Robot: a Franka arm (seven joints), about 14 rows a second.
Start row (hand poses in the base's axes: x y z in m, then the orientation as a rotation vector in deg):
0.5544, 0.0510, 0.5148, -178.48, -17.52, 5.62
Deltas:
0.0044, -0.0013, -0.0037, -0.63, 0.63, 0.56
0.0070, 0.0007, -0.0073, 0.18, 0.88, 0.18
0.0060, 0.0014, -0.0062, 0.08, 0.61, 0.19
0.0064, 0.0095, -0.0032, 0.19, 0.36, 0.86
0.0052, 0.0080, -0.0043, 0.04, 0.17, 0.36
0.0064, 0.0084, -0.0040, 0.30, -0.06, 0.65
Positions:
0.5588, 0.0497, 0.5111, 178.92, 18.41, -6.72
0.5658, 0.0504, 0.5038, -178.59, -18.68, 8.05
0.5718, 0.0518, 0.4976, -178.38, -18.97, 8.98
0.5782, 0.0613, 0.4944, -178.02, -20.30, 9.50
0.5834, 0.0693, 0.4901, -177.90, -20.86, 9.76
0.5898, 0.0777, 0.4861, -177.53, -21.86, 9.60

